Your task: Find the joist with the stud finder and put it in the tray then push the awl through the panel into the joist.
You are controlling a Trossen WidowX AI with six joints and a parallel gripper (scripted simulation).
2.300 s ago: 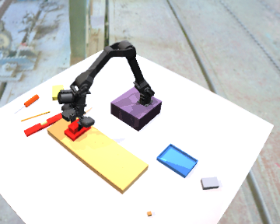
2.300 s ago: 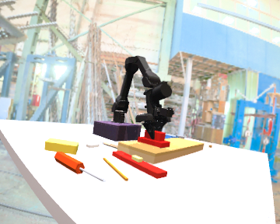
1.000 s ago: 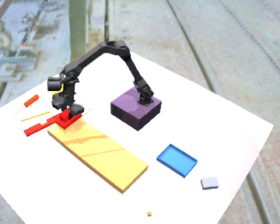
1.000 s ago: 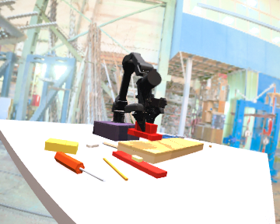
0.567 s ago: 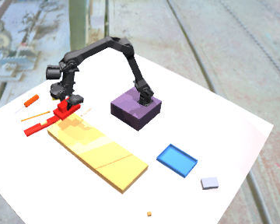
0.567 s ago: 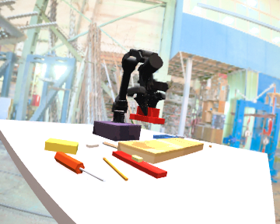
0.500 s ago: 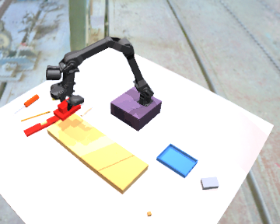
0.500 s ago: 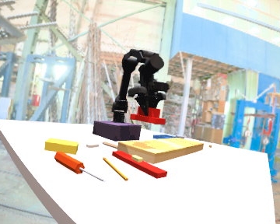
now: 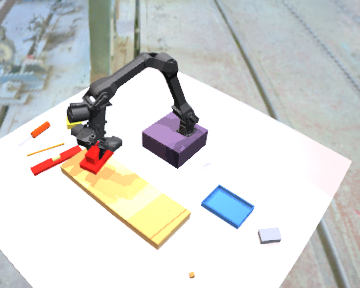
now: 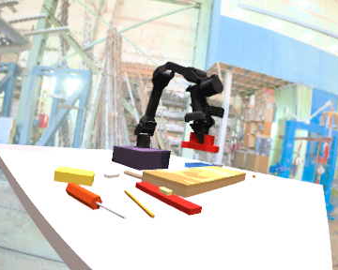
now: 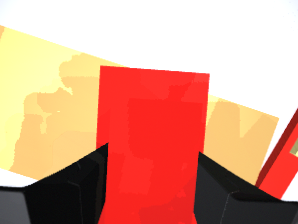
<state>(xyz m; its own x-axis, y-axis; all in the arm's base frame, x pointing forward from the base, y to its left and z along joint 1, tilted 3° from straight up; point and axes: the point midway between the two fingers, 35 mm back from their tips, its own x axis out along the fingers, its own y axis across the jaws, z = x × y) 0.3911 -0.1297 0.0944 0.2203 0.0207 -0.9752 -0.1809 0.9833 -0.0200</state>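
My gripper tip is now 2 cm below the stud finder and 2 cm past it. Also, from my gripper tip: tan-handled pointed tool: 23 cm behind, 15 cm below, 12 cm to the right; small white piece: 22 cm behind, 21 cm to the right, 15 cm below; red level: 23 cm to the right, 14 cm below, 2 cm ahead.
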